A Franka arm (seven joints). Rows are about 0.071 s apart.
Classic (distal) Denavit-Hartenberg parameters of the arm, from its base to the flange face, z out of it. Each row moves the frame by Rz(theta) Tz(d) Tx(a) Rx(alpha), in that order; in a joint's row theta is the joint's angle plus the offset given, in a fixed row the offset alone. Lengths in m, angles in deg.
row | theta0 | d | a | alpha
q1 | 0 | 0.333 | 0 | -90
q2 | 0 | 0 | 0 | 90
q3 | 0 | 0.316 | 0.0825 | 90
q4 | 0 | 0 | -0.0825 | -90
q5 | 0 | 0.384 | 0 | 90
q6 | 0 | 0 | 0.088 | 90
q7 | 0 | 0.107 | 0 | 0
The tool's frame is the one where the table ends.
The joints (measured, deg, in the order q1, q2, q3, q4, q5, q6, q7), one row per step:
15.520, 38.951, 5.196, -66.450, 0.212, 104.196, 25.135
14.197, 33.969, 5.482, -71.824, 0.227, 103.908, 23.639
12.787, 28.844, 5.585, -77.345, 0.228, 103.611, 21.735
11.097, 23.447, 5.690, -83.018, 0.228, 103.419, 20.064
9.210, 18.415, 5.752, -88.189, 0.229, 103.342, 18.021
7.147, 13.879, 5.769, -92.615, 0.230, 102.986, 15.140
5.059, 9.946, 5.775, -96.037, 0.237, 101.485, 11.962
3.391, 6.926, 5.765, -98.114, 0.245, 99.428, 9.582
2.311, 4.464, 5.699, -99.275, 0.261, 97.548, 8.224
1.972, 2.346, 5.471, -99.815, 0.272, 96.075, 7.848
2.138, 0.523, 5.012, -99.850, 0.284, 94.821, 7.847
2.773, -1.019, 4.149, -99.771, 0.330, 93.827, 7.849
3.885, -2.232, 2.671, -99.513, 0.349, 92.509, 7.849
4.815, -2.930, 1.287, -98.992, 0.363, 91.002, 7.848
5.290, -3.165, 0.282, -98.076, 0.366, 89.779, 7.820
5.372, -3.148, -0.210, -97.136, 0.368, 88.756, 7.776
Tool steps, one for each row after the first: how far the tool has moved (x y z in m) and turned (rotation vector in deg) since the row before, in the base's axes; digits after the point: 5 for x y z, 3 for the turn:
-0.01465, -0.01690, 0.01843, -0.335, 0.502, 0.710
-0.01658, -0.01964, 0.01718, -0.469, 0.473, 0.871
-0.01862, -0.02272, 0.01735, -0.453, 0.281, 0.326
-0.01807, -0.02438, 0.01521, -0.365, 0.057, 0.396
-0.01715, -0.02556, 0.01341, -0.298, 0.106, 0.963
-0.01712, -0.02478, 0.01192, -0.344, 0.877, 1.194
-0.01462, -0.01914, 0.01152, -0.269, 1.053, 0.760
-0.01222, -0.01267, 0.01288, -0.179, 0.552, 0.239
-0.01033, -0.00629, 0.01458, -0.152, -0.119, -0.177
-0.00871, -0.00332, 0.01576, -0.097, -0.542, -0.285
-0.00748, -0.00258, 0.01409, 0.003, -0.627, -0.233
-0.00671, -0.00412, 0.01183, 0.008, -0.153, -0.362
-0.00474, -0.00492, 0.00877, 0.021, 0.290, -0.445
-0.00183, -0.00534, 0.00802, 0.049, 0.076, -0.493
-0.00058, -0.00398, 0.00612, 0.024, 0.102, -0.359

